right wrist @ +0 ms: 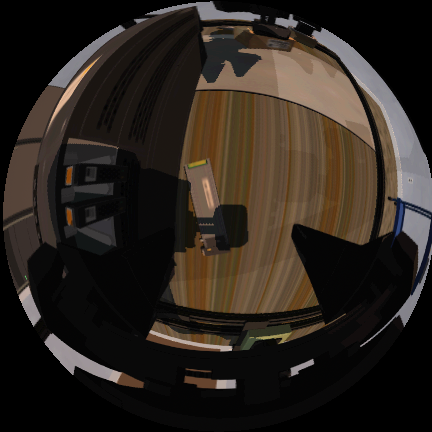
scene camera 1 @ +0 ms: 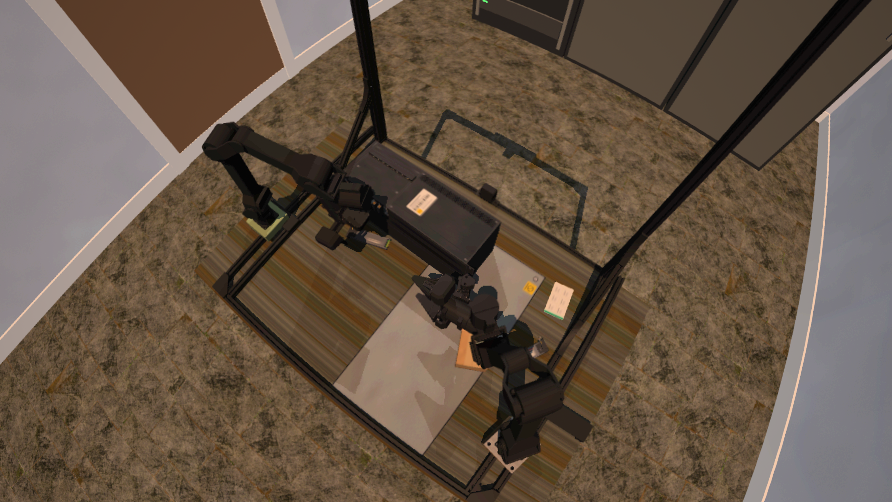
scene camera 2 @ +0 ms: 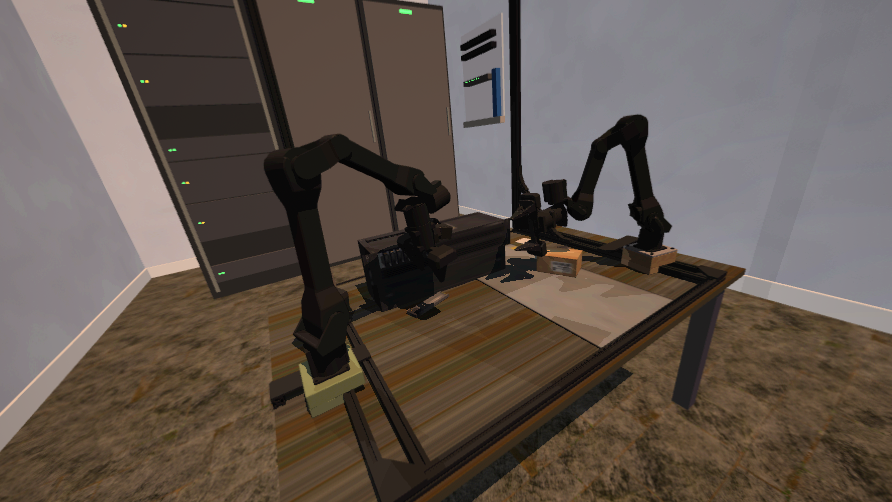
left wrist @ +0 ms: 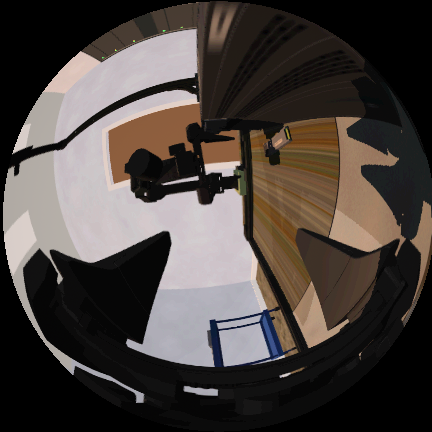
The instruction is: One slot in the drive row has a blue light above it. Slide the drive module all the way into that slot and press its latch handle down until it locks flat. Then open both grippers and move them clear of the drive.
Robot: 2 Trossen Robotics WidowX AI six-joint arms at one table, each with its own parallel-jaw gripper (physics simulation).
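Frame: origin at the left arm's base, x up, y back, z right, level; metres.
Seen in the pictures: left gripper, fingertip midpoint: (scene camera 1: 414,285) (scene camera 2: 512,235) (left wrist: 235,236); right gripper, fingertip midpoint: (right wrist: 235,232) (scene camera 1: 355,231) (scene camera 2: 432,275) (left wrist: 237,156); left arm's base, origin of the base link: (scene camera 1: 512,444) (scene camera 2: 649,247); right arm's base, origin of the base link: (right wrist: 264,344) (scene camera 1: 266,217) (scene camera 2: 329,367) (left wrist: 235,181).
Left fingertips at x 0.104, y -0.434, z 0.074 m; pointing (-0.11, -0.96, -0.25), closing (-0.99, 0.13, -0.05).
Offsets run from my left fingertips to a thing's middle. "pt": to the spot under its first point. Level surfaces: height alone.
The drive module @(dz +0.026, dx -0.160, dy -0.259 m) (scene camera 1: 377,240) (scene camera 2: 438,299) (left wrist: 281,139) (right wrist: 204,192) lies flat on the table in front of the black chassis @(dz +0.160, dx -0.077, dy -0.188 m) (scene camera 1: 449,232) (scene camera 2: 477,257) (left wrist: 280,65) (right wrist: 150,90), slightly askew, with its yellow-green strip away from the right arm's base. My right gripper (right wrist: 235,232) (scene camera 2: 441,265) is open and empty above the module, beside the chassis's drive-row end. In the right wrist view two orange-marked drive fronts @(pt dz +0.064, dx -0.006, dy -0.227 m) (right wrist: 90,176) show in the row; the finger hides part of it. The blue light does not show. My left gripper (left wrist: 235,236) (scene camera 2: 515,233) is open and empty near the other chassis end.
A grey mat @(dx -0.163 m) (scene camera 1: 393,380) (scene camera 2: 593,315) lies past the chassis's far end. An orange box @(dz +0.033, dx -0.133, dy +0.187 m) (scene camera 1: 465,354) (scene camera 2: 560,262) stands on it near the left arm. A white card block @(dz +0.307, dx -0.164, dy +0.257 m) (scene camera 1: 558,299) lies at the right. Black frame rails (scene camera 1: 343,408) edge the table, with uprights behind.
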